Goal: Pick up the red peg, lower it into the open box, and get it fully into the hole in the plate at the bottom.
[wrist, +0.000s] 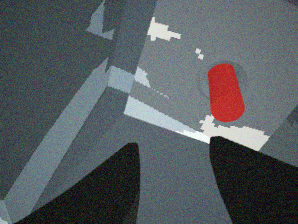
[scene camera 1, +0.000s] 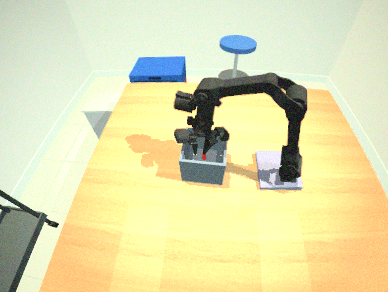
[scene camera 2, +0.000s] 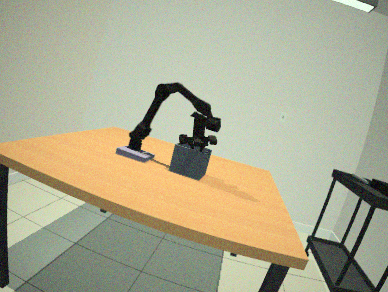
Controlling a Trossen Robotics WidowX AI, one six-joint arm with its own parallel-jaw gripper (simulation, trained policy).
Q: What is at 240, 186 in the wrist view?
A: The gripper.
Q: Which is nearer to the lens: the red peg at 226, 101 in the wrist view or the plate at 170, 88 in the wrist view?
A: The red peg.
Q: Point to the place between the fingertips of the gripper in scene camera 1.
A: At 199, 154
